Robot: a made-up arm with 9 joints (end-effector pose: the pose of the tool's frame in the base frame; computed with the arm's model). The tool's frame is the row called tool. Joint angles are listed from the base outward.
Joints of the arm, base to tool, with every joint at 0 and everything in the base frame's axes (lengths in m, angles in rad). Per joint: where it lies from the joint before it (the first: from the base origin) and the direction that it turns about. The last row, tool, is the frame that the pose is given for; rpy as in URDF.
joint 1: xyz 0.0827 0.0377 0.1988 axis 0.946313 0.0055 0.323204
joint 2: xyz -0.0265 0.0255 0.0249 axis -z
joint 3: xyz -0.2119 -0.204 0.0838 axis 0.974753 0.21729 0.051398
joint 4: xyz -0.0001 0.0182 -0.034 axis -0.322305 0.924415 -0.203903
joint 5: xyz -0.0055 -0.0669 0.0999 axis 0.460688 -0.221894 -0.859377
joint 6: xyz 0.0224 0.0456 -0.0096 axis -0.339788 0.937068 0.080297
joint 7: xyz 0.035 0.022 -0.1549 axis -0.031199 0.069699 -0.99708
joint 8: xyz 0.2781 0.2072 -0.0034 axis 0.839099 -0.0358 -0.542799
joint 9: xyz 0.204 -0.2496 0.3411 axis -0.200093 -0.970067 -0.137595
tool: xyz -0.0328 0.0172 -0.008 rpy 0 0 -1.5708
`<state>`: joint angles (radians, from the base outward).
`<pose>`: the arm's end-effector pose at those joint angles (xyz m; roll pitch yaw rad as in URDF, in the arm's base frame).
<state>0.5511 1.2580 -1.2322 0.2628 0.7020 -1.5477 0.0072 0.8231 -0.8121</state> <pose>-0.2214 -0.0038 0.7790 0.7697 0.0182 -1.9798</pose>
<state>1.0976 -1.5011 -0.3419 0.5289 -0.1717 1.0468 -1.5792 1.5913 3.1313</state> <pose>0.4565 -0.0202 -0.2653 1.8469 0.0358 -0.8664</pose>
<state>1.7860 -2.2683 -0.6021 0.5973 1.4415 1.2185 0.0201 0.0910 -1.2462</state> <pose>0.4811 0.0460 0.8003 -0.1237 0.4758 0.4394</pose>
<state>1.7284 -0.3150 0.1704 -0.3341 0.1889 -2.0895 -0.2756 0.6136 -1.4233</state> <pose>0.1640 -0.1577 -0.5398 2.9678 -0.1610 0.2378</pose>
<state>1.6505 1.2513 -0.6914 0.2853 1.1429 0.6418 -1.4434 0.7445 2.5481</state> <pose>0.0501 -0.1257 -0.1943 0.5108 0.0485 2.9261</pose>
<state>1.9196 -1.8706 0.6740 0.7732 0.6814 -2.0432 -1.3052 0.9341 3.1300</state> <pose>0.5221 -0.3695 0.4288 -1.2409 -0.9483 1.5467</pose>
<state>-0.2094 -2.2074 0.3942 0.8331 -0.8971 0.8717 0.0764 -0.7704 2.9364</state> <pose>0.1675 -0.5558 -0.0077 1.6632 0.4256 2.1635</pose>
